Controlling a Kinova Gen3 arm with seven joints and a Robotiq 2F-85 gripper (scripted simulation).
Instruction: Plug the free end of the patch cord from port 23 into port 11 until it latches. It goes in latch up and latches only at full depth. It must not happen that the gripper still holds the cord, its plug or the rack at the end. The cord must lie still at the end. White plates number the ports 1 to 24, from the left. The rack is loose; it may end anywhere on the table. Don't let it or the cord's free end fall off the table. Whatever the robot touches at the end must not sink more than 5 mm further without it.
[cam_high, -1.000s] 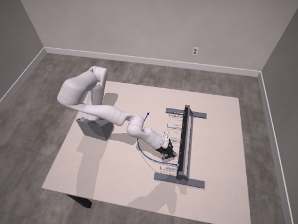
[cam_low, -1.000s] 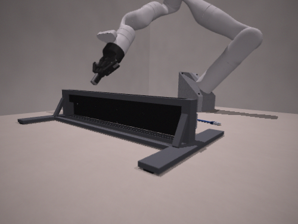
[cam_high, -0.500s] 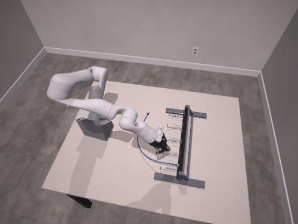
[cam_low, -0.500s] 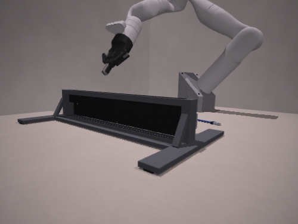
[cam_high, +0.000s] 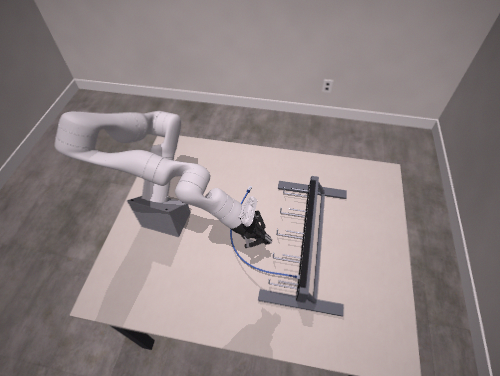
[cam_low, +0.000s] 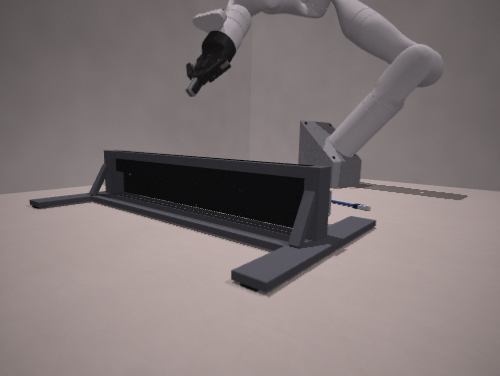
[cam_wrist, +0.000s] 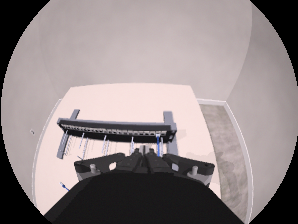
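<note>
Now: hand 36 cm to the right of the plug, 23 cm above it and 9 cm past it.
</note>
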